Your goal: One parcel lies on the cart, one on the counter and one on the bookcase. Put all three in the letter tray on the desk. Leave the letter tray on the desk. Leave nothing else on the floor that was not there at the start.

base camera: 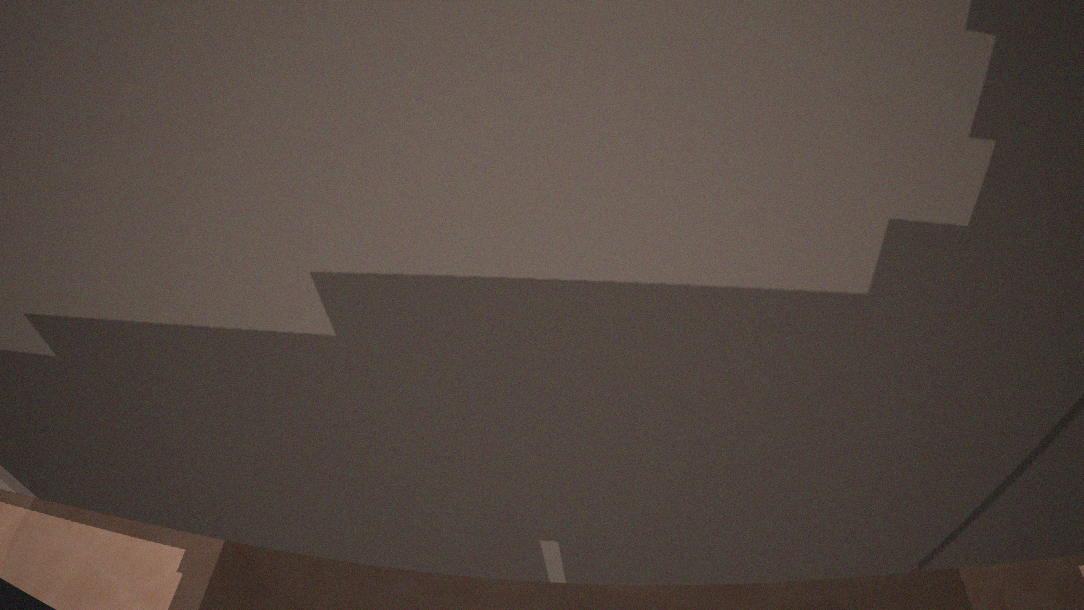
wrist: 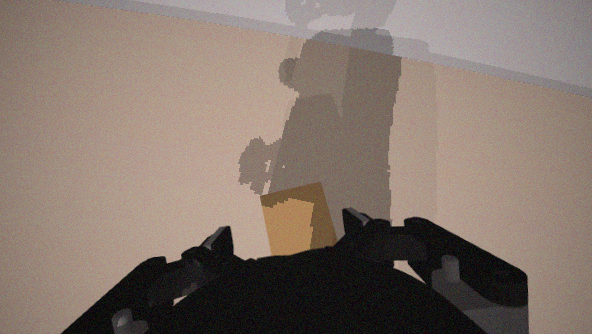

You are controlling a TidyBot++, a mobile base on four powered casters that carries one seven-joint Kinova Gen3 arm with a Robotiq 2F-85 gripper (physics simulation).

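Frame: origin at the arm's base, x ahead, y left, z up, level; metres.
Where they show: gripper, fingertip midpoint: (wrist: 288, 229).
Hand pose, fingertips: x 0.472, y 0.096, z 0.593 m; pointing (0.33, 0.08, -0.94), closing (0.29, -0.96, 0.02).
After its pixels a point has its place.
An orange-brown parcel (wrist: 290, 225) {z 0.564, x 0.476, y 0.094 m} lies flat on a light tan surface (wrist: 125, 125) {z 0.514, x 0.570, y 0.329 m} in the wrist view, low and a little left of the middle. Its near end is hidden behind the black gripper body. My gripper (wrist: 288, 229) {z 0.593, x 0.472, y 0.096 m} is open and empty above the parcel, with one fingertip to the left of it and one to the right in the picture. The right fingertip appears close to the parcel's right edge. The arm's shadow covers the parcel's far end and right side. The letter tray and the desk cannot be made out in these views.
A pale grey wall (wrist: 500, 30) {z 0.557, x 0.790, y -0.171 m} rises behind the tan surface, with a grey strip along their join. In the base camera view a large grey-brown panel (base camera: 530, 417) {z -0.147, x 0.182, y 0.018 m} fills most of the picture, close in front of the base. Brown floor (base camera: 454, 587) {z -0.396, x 0.233, y 0.083 m} shows along the bottom edge.
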